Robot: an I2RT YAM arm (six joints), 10 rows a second.
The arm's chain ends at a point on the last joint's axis. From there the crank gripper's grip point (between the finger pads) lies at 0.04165 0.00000 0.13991 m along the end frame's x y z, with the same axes.
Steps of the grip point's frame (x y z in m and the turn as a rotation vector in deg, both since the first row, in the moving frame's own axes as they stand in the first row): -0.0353, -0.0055, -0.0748, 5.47, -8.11, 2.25; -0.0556, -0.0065, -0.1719, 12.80, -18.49, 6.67; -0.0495, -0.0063, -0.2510, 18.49, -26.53, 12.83; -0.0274, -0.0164, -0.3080, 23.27, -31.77, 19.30; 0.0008, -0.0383, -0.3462, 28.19, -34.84, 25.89; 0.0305, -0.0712, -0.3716, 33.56, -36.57, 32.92; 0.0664, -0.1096, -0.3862, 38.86, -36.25, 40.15; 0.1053, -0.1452, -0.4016, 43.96, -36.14, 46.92; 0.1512, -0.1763, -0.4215, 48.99, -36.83, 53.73
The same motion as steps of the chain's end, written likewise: -0.0154, 0.0068, -0.0787, 5.47, -8.11, 2.25; -0.0111, 0.0232, -0.1749, 12.80, -18.49, 6.67; 0.0118, 0.0374, -0.2490, 18.49, -26.53, 12.83; 0.0421, 0.0392, -0.3002, 23.27, -31.77, 19.30; 0.0714, 0.0290, -0.3326, 28.19, -34.84, 25.89; 0.0971, 0.0075, -0.3521, 33.56, -36.57, 32.92; 0.1232, -0.0221, -0.3621, 38.86, -36.25, 40.15; 0.1523, -0.0504, -0.3726, 43.96, -36.14, 46.92; 0.1892, -0.0751, -0.3868, 48.99, -36.83, 53.73
